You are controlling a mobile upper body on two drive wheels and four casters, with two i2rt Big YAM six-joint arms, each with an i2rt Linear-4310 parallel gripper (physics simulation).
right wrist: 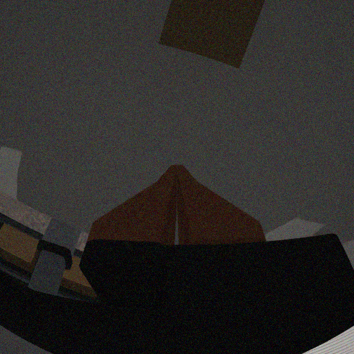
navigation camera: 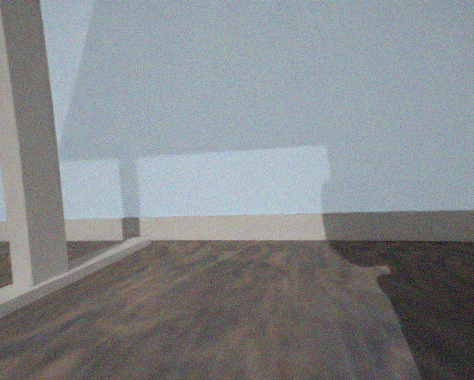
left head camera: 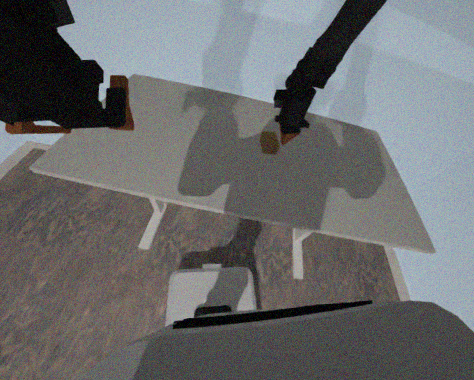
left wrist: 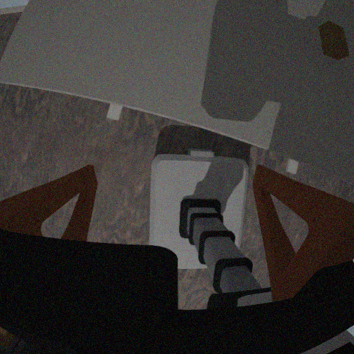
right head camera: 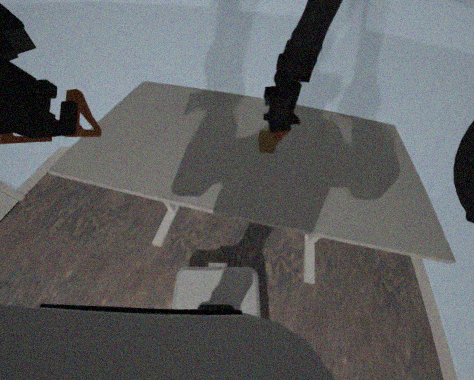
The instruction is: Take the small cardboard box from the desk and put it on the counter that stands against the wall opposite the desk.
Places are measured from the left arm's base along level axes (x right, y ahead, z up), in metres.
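Pixels of known places: left gripper, between the fingertips: (left head camera: 101, 127) (right head camera: 75, 135); right gripper, between the fingertips: (left head camera: 282, 144) (right head camera: 275, 142).
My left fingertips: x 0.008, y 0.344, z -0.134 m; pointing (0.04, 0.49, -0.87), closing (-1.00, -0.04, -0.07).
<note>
Behind a point stands the place of what it marks.
The small brown cardboard box (left head camera: 270, 142) @[x 0.436, y 0.662, z -0.410 m] (right head camera: 266, 144) @[x 0.434, y 0.647, z -0.413 m] (left wrist: 333, 40) (right wrist: 212, 30) stands on the pale desk (left head camera: 150, 150) @[x -0.043, y 0.629, z -0.460 m] (right head camera: 125, 150) @[x -0.153, y 0.642, z -0.460 m] (left wrist: 125, 50), in the robot's shadow toward the far edge. My right gripper (left head camera: 288, 139) @[x 0.447, y 0.585, z -0.348 m] (right head camera: 281, 134) (right wrist: 176, 174) is shut and empty. Its tips are close beside the box in the head views; in the right wrist view the box lies beyond the tips, partly cut off by the top edge. My left gripper (left head camera: 70, 130) (right head camera: 50, 139) (left wrist: 174, 173) is open and empty, at the left of the head views, away from the box. The counter does not show.
White desk legs (left head camera: 150, 232) (right head camera: 165, 227) stand under the near edge. The robot's pale base (left head camera: 190, 290) @[x 0.094, y 0.196, z -1.150 m] (right head camera: 195, 285) @[x 0.094, y 0.208, z -1.150 m] (left wrist: 167, 200) is below. In the navigation view, a pale post (navigation camera: 45, 150) @[x -0.190, y 0.870, z -1.104 m] and a floor rail (navigation camera: 85, 267) are at the left, with a wall (navigation camera: 250, 90) @[x 0.289, y 1.181, z -0.889 m] ahead.
</note>
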